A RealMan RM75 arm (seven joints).
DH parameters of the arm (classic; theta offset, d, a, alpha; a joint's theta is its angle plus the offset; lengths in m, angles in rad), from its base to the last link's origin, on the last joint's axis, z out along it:
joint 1: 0 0.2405 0 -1.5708
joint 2: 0 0 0 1.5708
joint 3: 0 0.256 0 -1.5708
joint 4: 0 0 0 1.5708
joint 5: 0 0.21 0 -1.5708
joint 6: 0 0 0 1.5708
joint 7: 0 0.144 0 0
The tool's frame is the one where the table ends.
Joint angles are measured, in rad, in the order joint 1, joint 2, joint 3, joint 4, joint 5, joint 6, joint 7. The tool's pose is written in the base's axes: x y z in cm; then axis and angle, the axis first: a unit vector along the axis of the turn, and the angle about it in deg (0 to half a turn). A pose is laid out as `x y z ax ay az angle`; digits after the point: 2 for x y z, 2 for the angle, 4 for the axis.
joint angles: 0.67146 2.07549 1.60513 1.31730 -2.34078 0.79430 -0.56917
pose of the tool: 7.45 42.38 -1.05 -0.9664 0.2196 0.1333 141.30
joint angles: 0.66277 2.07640 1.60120 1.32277 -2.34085 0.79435 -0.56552
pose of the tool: 7.62 42.22 -1.10 -0.9658 0.2224 0.1334 141.37
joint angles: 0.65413 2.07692 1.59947 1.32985 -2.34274 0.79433 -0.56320
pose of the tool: 7.78 42.11 -1.05 -0.9654 0.2241 0.1337 141.26
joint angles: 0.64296 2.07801 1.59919 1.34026 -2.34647 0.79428 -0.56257
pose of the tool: 7.96 41.98 -0.94 -0.9651 0.2250 0.1343 140.98
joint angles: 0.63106 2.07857 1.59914 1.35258 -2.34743 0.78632 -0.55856
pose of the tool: 8.05 41.90 -0.70 -0.9638 0.2271 0.1398 140.44
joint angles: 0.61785 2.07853 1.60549 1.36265 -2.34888 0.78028 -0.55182
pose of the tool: 8.34 41.90 -0.34 -0.9614 0.2339 0.1453 139.74
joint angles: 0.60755 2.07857 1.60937 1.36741 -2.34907 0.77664 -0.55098
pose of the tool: 8.65 41.88 -0.14 -0.9600 0.2382 0.1474 139.31
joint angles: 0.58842 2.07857 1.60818 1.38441 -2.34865 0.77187 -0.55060
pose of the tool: 8.92 41.68 0.13 -0.9588 0.2403 0.1513 138.80
